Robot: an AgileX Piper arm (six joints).
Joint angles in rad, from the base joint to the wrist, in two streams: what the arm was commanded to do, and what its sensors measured. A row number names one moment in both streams.
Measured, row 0:
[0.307 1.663 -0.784 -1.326 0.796 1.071]
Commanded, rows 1 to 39:
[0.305 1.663 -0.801 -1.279 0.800 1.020]
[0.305 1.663 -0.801 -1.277 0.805 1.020]
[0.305 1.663 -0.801 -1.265 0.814 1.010]
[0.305 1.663 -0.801 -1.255 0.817 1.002]
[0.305 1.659 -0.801 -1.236 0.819 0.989]
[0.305 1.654 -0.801 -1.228 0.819 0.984]
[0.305 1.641 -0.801 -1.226 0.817 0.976]
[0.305 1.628 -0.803 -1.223 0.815 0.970]
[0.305 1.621 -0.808 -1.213 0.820 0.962]
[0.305 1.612 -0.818 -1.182 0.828 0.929]
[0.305 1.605 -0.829 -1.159 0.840 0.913]
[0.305 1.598 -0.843 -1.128 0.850 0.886]
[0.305 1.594 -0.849 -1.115 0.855 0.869]
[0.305 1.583 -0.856 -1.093 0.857 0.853]
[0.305 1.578 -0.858 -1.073 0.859 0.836]
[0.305 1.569 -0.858 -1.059 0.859 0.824]
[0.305 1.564 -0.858 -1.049 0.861 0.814]
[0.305 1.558 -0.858 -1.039 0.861 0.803]
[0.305 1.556 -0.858 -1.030 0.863 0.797]
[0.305 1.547 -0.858 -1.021 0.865 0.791]
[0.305 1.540 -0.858 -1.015 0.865 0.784]
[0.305 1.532 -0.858 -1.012 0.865 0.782]
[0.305 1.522 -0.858 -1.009 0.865 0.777]
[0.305 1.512 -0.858 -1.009 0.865 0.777]
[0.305 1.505 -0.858 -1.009 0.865 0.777]
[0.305 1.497 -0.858 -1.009 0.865 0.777]
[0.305 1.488 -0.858 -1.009 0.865 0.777]
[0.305 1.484 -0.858 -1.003 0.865 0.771]
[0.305 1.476 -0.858 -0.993 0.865 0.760]
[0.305 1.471 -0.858 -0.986 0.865 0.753]
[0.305 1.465 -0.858 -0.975 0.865 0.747]
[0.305 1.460 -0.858 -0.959 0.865 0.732]
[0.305 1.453 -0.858 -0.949 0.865 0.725]
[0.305 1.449 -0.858 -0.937 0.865 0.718]
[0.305 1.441 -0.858 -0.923 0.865 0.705]
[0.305 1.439 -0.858 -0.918 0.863 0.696]
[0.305 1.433 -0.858 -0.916 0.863 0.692]
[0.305 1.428 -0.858 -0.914 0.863 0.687]
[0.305 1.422 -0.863 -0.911 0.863 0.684]
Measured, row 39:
[0.307 1.447 -0.853 -0.932 0.862 0.712]
